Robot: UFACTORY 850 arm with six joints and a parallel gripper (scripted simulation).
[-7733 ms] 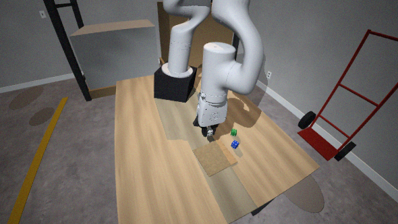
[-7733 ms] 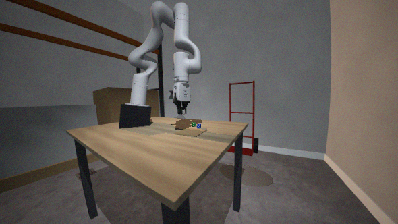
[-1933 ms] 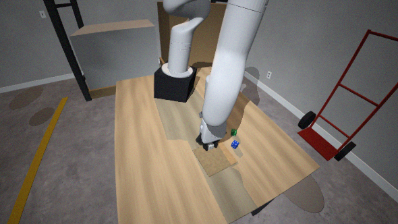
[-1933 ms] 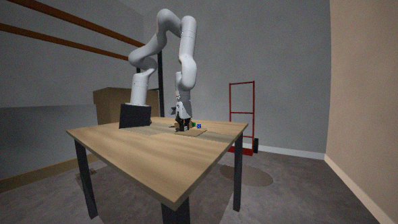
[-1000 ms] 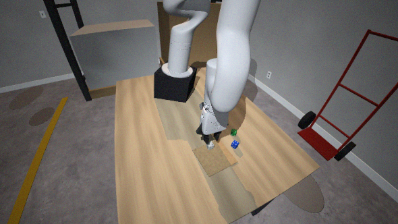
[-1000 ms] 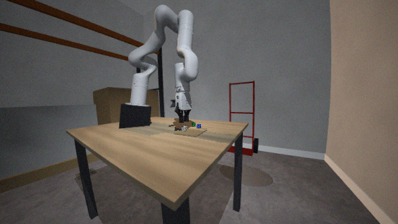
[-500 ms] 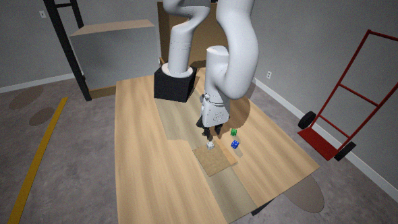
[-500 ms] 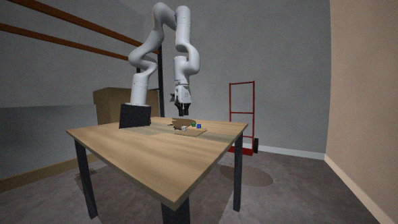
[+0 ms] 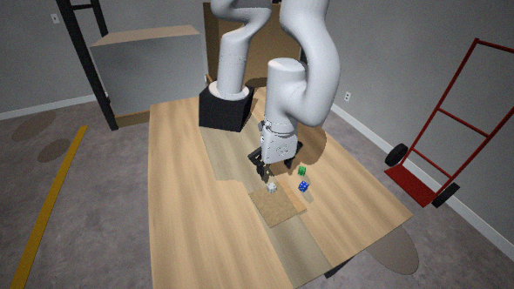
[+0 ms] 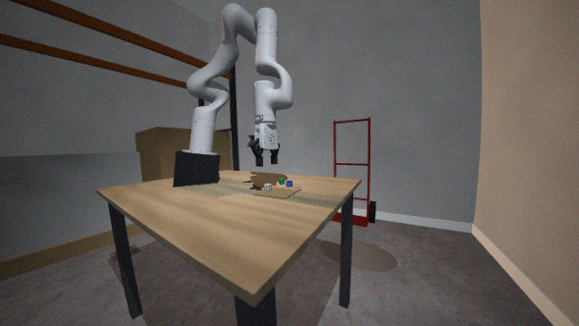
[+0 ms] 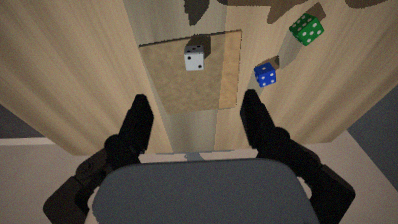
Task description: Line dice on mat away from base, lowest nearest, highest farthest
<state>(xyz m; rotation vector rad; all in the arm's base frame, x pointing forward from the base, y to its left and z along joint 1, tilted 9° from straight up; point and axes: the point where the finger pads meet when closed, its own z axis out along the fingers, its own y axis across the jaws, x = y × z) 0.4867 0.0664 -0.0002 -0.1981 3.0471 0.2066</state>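
The blue die is 2 cm ahead of my hand, 11 cm to the left of it and 10 cm below it. The rest, counted from my hand: white die 10 cm below; then green die 5 cm behind, 14 cm to the left, 10 cm below; then tan mat 5 cm ahead, 1 cm to the left, 11 cm below.
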